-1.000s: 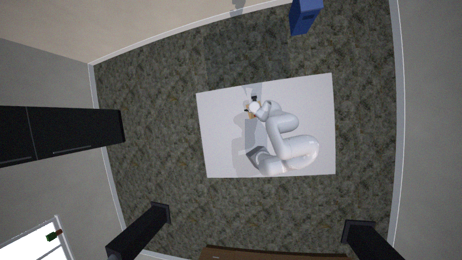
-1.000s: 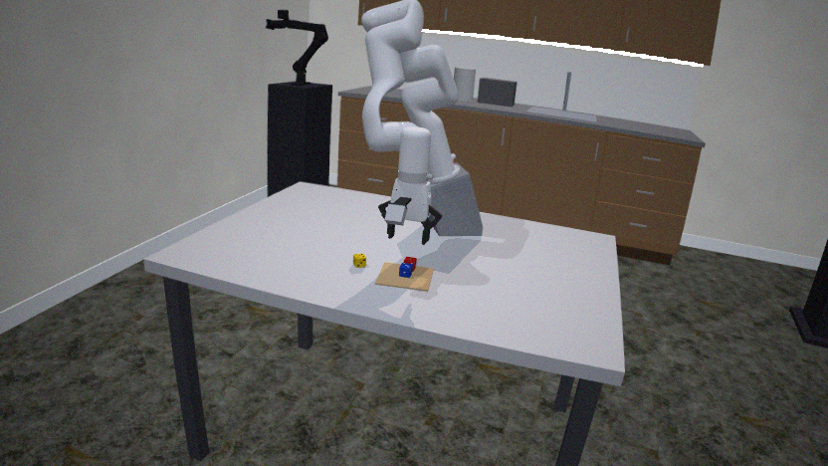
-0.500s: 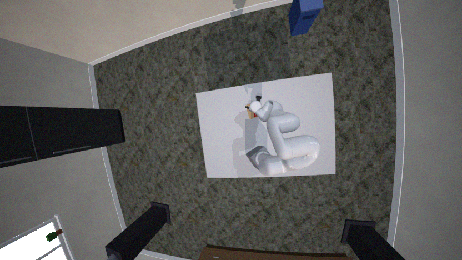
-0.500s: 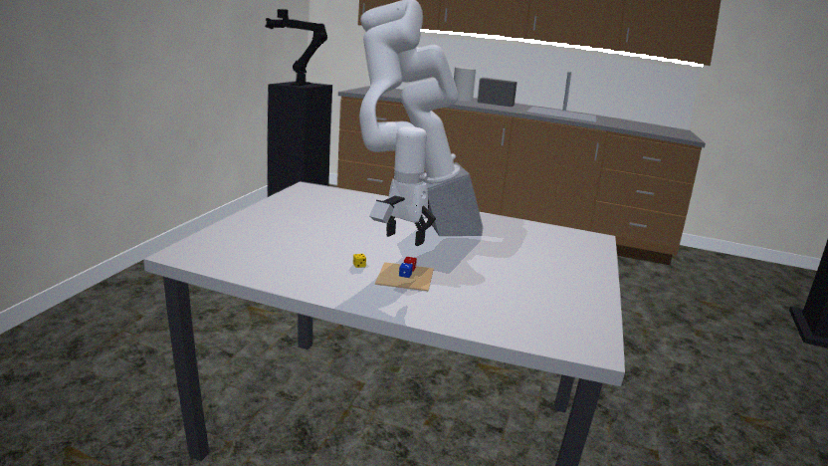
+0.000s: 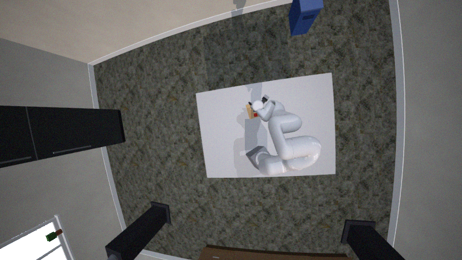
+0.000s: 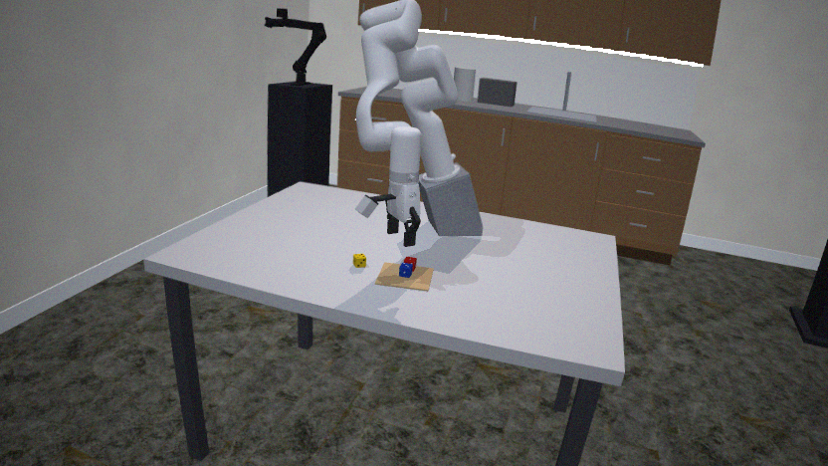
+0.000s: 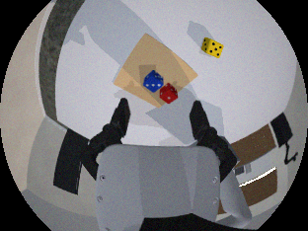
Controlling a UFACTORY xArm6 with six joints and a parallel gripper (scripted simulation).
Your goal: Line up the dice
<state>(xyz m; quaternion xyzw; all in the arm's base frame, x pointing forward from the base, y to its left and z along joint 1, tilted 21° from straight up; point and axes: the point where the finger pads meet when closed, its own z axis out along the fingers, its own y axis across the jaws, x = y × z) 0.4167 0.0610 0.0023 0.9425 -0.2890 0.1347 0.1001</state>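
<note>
The yellow die is 120 mm to the right of my hand and 100 mm below it. The rest, counted from my hand: red die (100 mm below, 50 mm behind, 10 mm to the left); blue die (100 mm below, 20 mm to the left); tan mat (110 mm below, 20 mm to the left).
</note>
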